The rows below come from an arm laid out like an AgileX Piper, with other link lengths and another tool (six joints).
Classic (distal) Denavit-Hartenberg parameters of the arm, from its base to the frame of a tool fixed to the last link. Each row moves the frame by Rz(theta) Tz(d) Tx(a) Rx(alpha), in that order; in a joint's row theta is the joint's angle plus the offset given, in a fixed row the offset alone. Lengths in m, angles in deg.
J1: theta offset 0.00; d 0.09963; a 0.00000; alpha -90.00
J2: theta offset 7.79; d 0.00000; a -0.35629; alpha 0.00
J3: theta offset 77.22; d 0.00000; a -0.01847; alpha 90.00
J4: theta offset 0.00; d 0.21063; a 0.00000; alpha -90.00
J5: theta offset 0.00; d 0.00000; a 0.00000; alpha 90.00
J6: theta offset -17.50; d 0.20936; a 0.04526; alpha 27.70
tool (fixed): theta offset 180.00; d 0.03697; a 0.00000; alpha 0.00
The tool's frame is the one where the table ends.
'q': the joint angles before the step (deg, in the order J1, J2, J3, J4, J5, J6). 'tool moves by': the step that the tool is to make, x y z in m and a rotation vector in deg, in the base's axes. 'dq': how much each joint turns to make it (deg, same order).
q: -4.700 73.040 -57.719 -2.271 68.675 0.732
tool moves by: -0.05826 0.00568 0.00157 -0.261 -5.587 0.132
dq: 0.001 -13.961 7.510 0.251 0.855 -0.199
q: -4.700 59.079 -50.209 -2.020 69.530 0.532
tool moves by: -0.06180 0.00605 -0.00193 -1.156 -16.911 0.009
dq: -0.003 -23.815 6.522 0.235 0.344 -0.004
